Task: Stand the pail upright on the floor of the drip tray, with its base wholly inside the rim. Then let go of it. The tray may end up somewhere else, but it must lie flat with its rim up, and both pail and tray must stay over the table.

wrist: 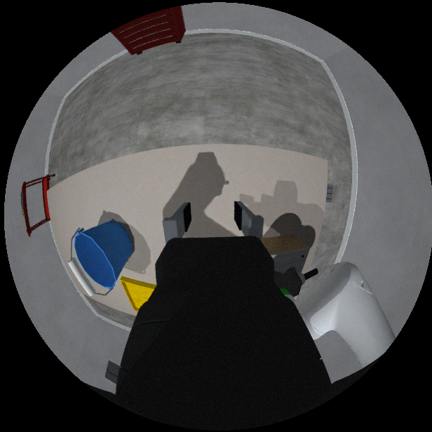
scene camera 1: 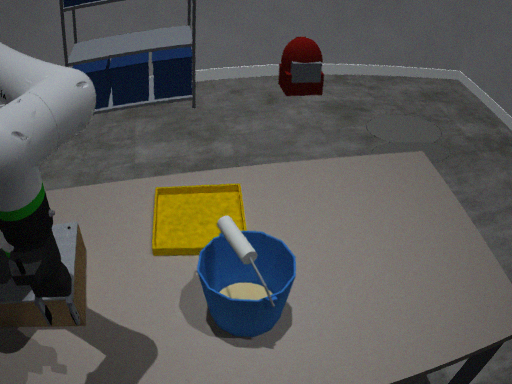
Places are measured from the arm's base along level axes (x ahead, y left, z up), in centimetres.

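Where they show: gripper, fingertip midpoint: (scene camera 1: 63, 320).
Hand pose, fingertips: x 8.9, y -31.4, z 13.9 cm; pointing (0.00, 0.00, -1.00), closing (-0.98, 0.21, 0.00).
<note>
Things, the pixels of their centre, and the offset from my fingertips. "spot": a spot on its surface instead. Level surfaces: height alone.
- blue pail, surface spot: (scene camera 1: 245, 318) spot: dx +35.9, dy +0.8, dz -14.9 cm
- yellow drip tray, body centre: (scene camera 1: 198, 218) dx +39.9, dy +40.9, dz -22.7 cm
- table, its level: dz -24.0 cm
A blue pail (scene camera 1: 245, 318) (wrist: 119, 245) stands upright on the table, with a pale tan patch visible inside at its bottom. Its wire handle with a white grip (scene camera 1: 237, 240) (wrist: 81, 276) is raised above the rim in the scene view. A yellow drip tray (scene camera 1: 190, 217) (wrist: 140, 294) lies flat with its rim up behind the pail; the pail hides its near right corner in the scene view, and my gripper body hides part of it in the wrist view. My gripper (scene camera 1: 62, 318) (wrist: 212, 210) is open and empty, to the left of the pail in the scene view and well apart from it.
A block with wooden sides and a grey top (scene camera 1: 66, 237) (wrist: 287, 245) is at the left in the scene view, behind my fingers. The table (scene camera 1: 360, 240) (wrist: 135, 180) has its far edge behind the tray. A shelf rack (scene camera 1: 194, 75) is beyond that edge.
</note>
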